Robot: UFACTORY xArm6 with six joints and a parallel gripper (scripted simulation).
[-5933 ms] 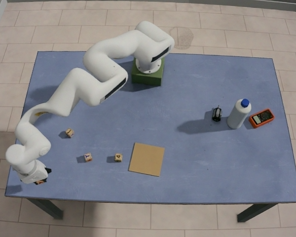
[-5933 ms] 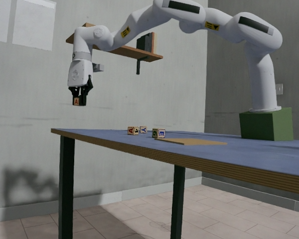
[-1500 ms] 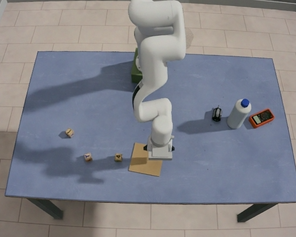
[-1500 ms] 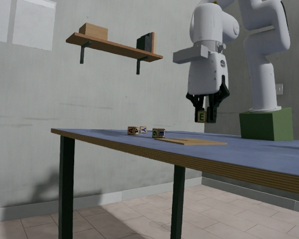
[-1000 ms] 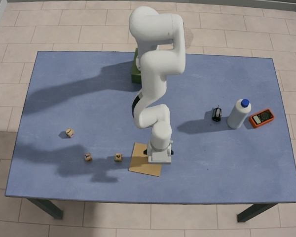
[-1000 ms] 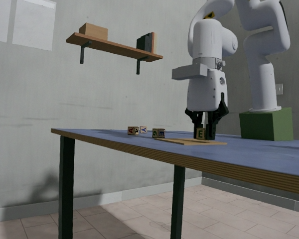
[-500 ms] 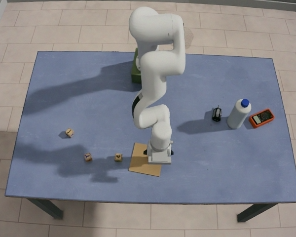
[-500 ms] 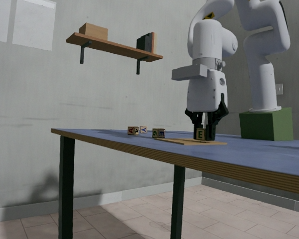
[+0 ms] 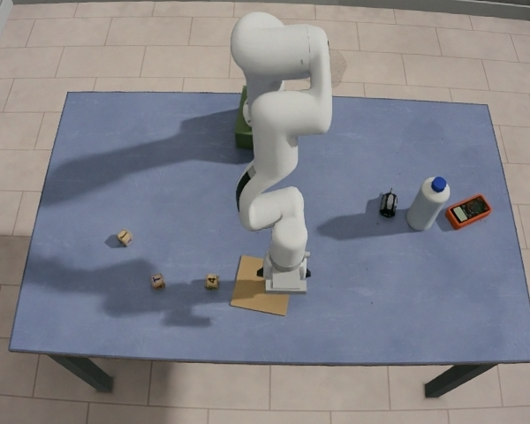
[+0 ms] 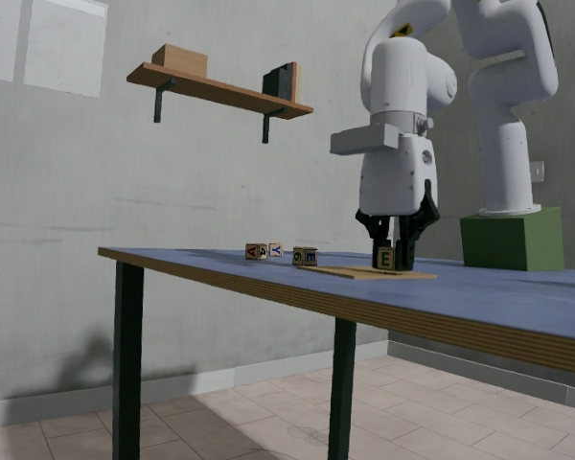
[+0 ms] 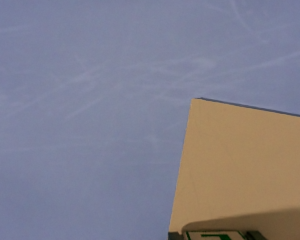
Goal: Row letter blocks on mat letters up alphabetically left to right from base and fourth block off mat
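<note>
Now: the wooden block 10 mm below my hand. Also, from my hand: black object (200 mm behind, 330 mm to the left, 10 mm below); then tan mat (10 mm behind, 50 mm to the right, 30 mm below); then orange multimeter (150 mm behind, 550 mm to the left, 10 mm below).
</note>
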